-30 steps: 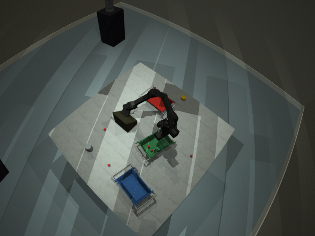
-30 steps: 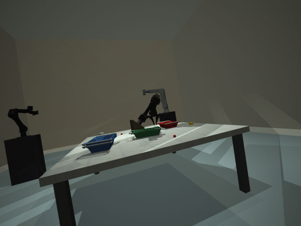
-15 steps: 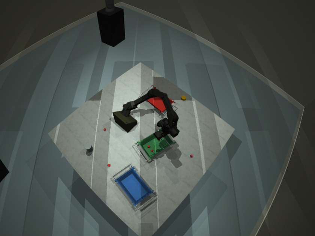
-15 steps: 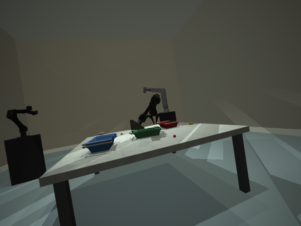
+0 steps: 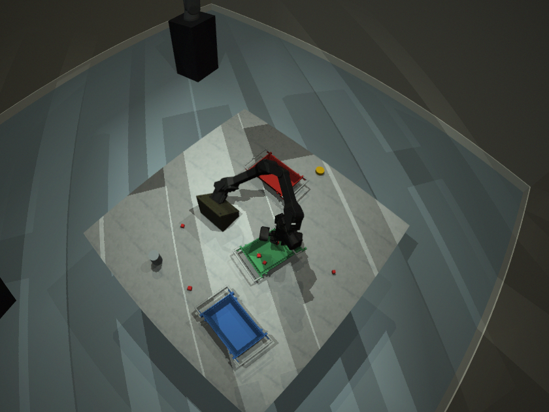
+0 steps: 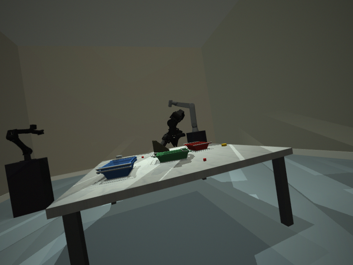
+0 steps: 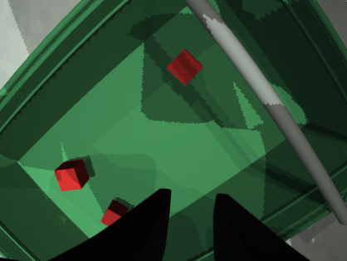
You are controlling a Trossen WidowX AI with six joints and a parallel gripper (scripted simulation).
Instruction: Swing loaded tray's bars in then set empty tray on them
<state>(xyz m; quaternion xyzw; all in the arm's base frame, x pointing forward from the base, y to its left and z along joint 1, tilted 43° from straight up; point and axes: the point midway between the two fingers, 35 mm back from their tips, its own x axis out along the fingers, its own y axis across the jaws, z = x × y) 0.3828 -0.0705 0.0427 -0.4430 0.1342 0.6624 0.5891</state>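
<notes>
My gripper tip is 250 mm past the red tray, 350 mm to the right of it and 50 mm above it. From my gripper tip the other things lie so: yellow disc: 70 mm behind, 550 mm to the left, 90 mm below; grey cylinder: 460 mm behind, 400 mm to the right, 60 mm below.
</notes>
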